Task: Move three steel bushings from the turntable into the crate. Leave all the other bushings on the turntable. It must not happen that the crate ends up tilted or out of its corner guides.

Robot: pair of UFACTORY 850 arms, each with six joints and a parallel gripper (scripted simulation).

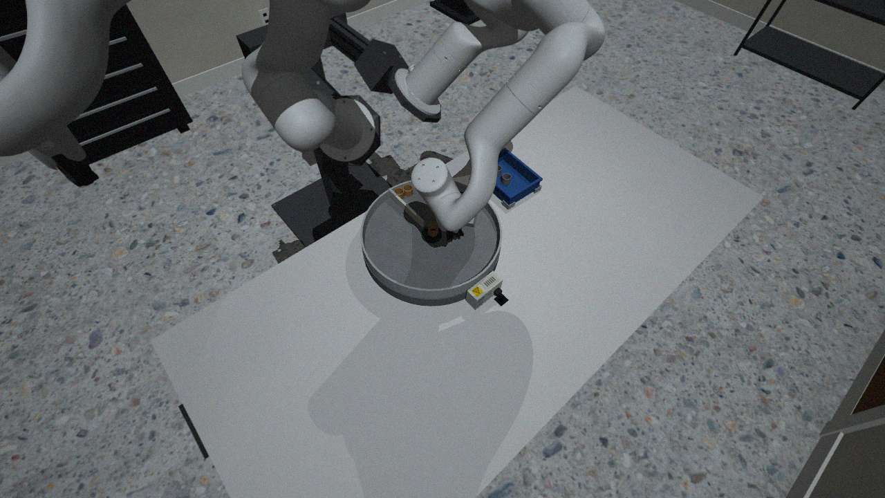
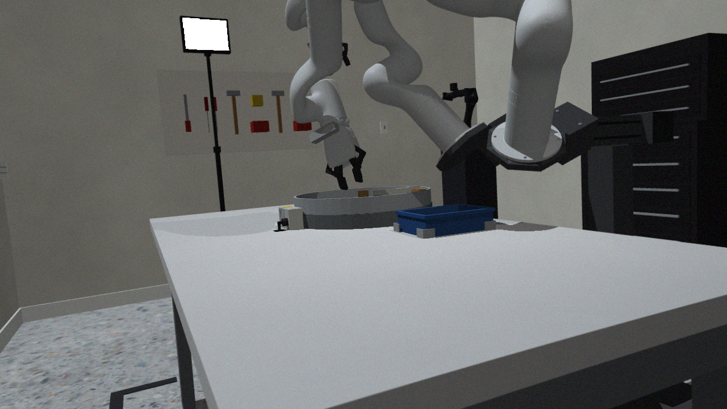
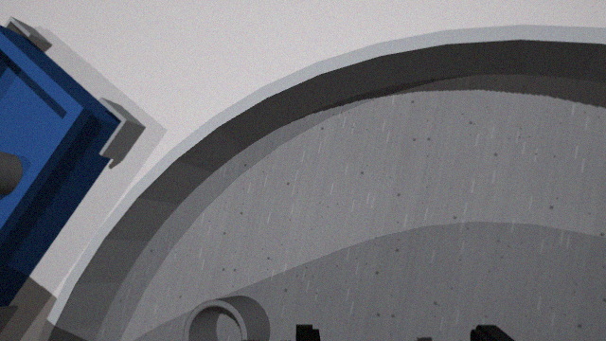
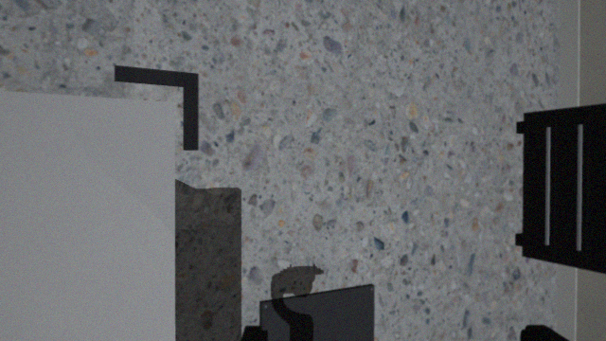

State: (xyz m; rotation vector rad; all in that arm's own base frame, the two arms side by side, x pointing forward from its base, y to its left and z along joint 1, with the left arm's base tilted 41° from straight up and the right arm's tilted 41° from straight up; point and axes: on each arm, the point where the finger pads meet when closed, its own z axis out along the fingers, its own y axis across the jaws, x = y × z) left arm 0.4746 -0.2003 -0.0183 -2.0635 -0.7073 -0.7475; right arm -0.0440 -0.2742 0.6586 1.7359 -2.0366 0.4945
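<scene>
My left hand is 32 cm to the right of the blue crate, 10 cm above it and 9 cm past it.
</scene>
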